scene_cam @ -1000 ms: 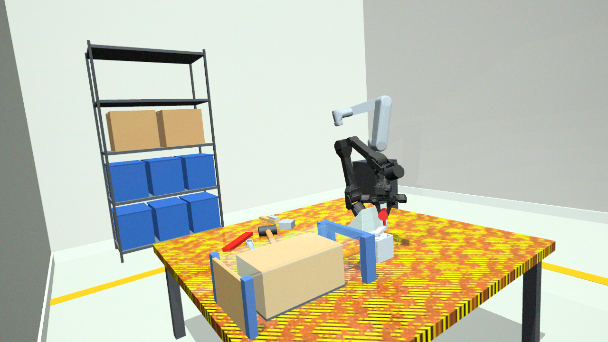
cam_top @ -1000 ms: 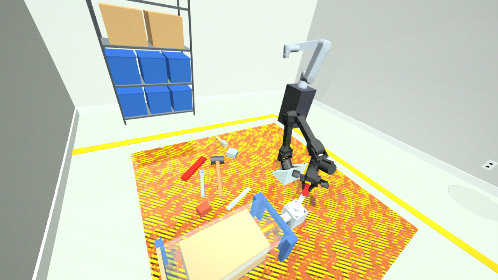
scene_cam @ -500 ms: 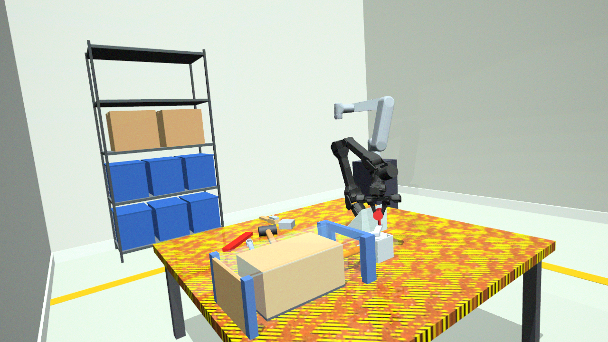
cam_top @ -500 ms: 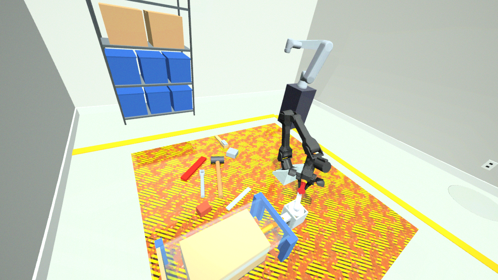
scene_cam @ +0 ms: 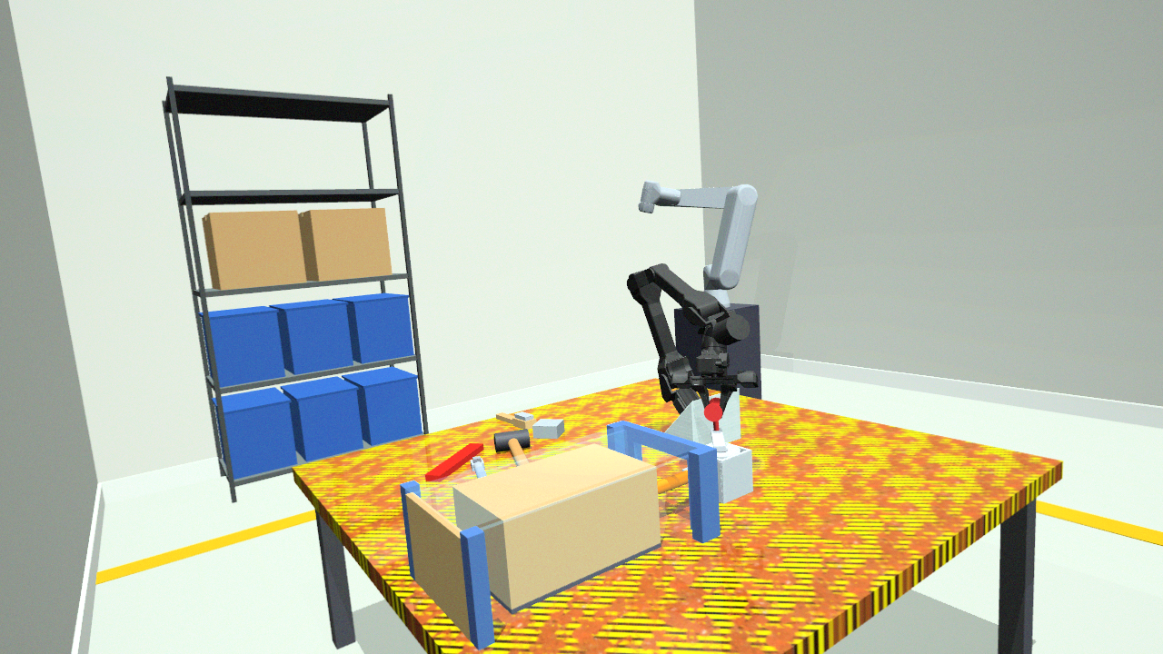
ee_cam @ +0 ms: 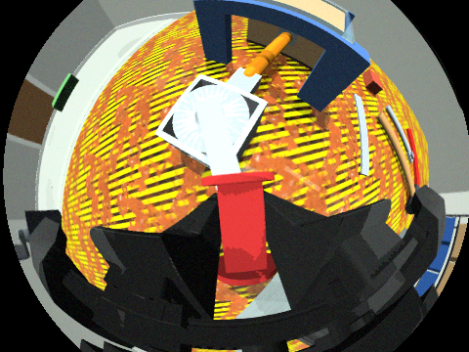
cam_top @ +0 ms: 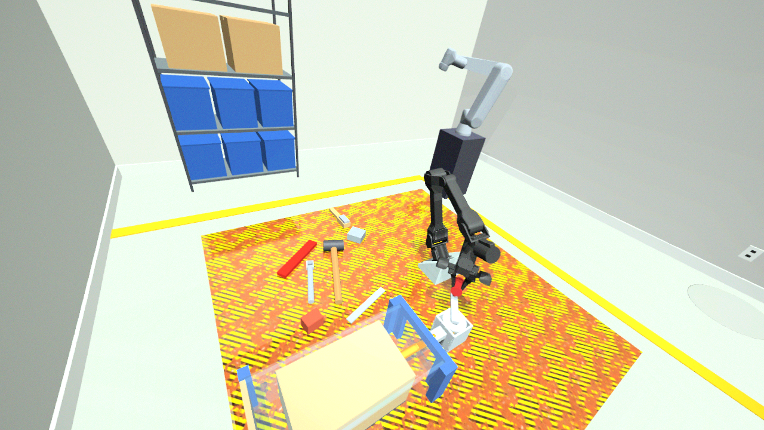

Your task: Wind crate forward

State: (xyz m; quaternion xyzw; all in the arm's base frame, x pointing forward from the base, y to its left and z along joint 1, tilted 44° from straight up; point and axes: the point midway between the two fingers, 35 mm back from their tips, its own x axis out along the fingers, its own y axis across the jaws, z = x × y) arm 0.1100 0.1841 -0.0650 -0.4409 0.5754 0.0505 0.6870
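Now: gripper tip 10 mm short of the winch handle, 20 mm to the right of it and 30 mm above it. Round my gripper tip: red grip 10 mm behind, 10 mm to the right; blue steel frame 210 mm ahead, 70 mm to the left, 30 mm below; grey winch 40 mm ahead, 60 mm to the left, 100 mm below.
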